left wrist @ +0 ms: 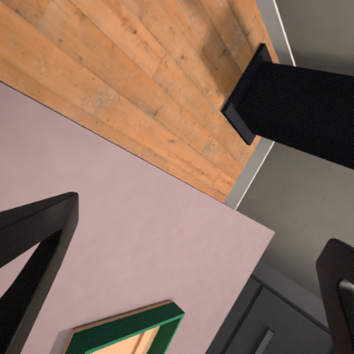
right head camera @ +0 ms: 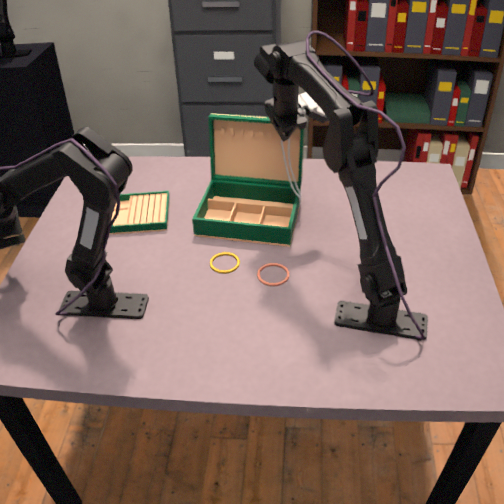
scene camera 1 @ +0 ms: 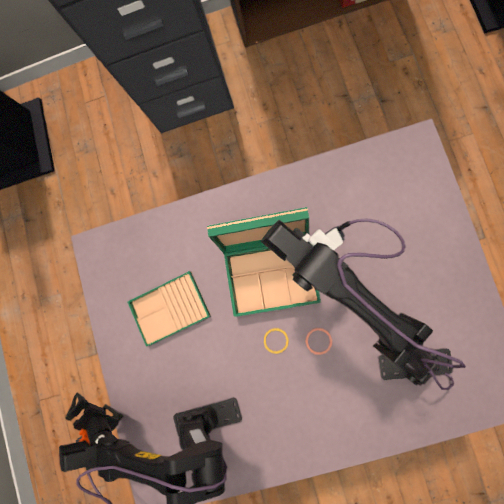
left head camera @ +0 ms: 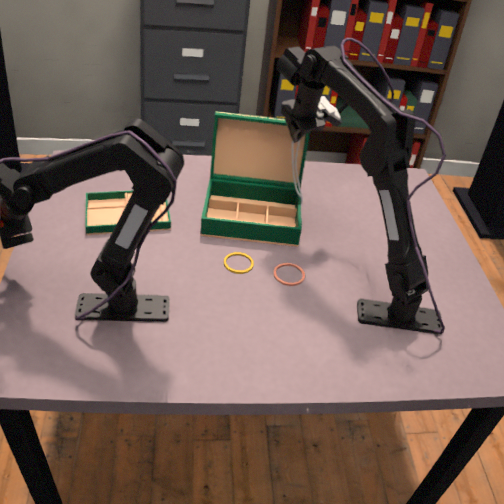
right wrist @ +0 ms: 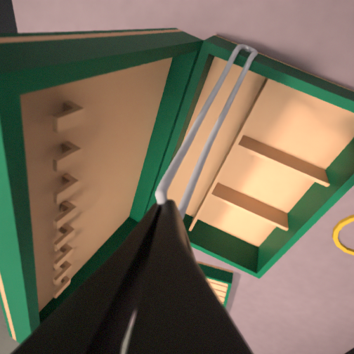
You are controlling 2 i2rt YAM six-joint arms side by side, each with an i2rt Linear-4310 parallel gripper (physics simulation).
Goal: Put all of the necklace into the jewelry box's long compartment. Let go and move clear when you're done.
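The green jewelry box (left head camera: pixel 250 233) (right head camera: pixel 240 231) (scene camera 1: pixel 277 308) stands open, its lid raised at the back. Its long compartment (scene camera 1: pixel 250 262) (right wrist: pixel 240 100) runs along the hinge side, behind three small ones. My right gripper (left head camera: pixel 296 139) (right head camera: pixel 285 136) (right wrist: pixel 168 211) is shut on the silver-white necklace (right head camera: pixel 297 191) (right wrist: pixel 200 117) and is above the box. The necklace hangs in two close strands; its lower loop shows near the box's right side wall, but its exact height is unclear. The arm hides the gripper in the scene view. My left gripper (scene camera 1: pixel 98 406) (left wrist: pixel 202 229) is open, off to the left, away from the box.
A green-edged tray (right head camera: pixel 140 228) (scene camera 1: pixel 177 332) (left wrist: pixel 125 325) lies left of the box. A yellow ring (left head camera: pixel 225 262) (right head camera: pixel 211 262) (scene camera 1: pixel 265 341) and a coral ring (left head camera: pixel 275 274) (right head camera: pixel 258 274) (scene camera 1: pixel 307 341) lie in front of the box. The raised lid (left head camera: pixel 255 150) (right head camera: pixel 245 155) stands close to my right gripper.
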